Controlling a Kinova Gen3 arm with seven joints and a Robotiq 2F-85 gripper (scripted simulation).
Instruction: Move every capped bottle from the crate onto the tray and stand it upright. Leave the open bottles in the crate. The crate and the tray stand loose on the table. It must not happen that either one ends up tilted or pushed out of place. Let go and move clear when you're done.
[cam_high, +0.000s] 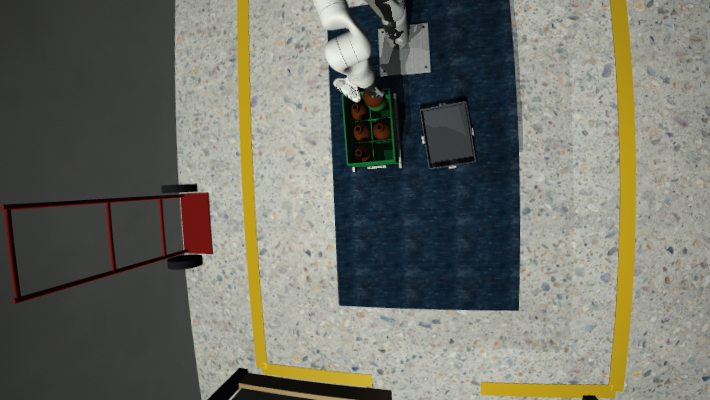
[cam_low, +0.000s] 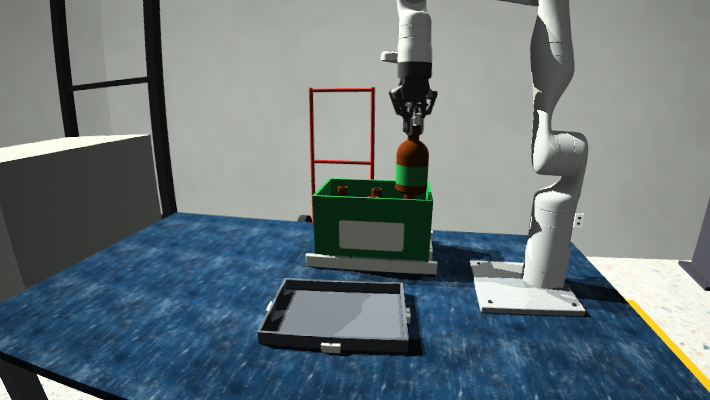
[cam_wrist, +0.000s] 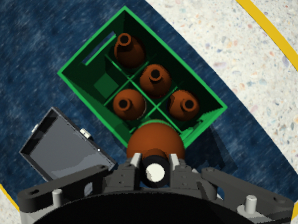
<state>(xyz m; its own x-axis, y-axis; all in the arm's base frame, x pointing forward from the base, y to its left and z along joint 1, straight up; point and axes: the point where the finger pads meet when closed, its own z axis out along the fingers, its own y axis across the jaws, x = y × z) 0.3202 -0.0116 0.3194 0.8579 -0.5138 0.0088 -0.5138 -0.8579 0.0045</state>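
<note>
Right now the bottle is 70 mm below my hand. Round my hand: grey tray 320 mm below, 280 mm to the left, 60 mm ahead; green crate 250 mm below, 90 mm ahead, 20 mm to the right.
</note>
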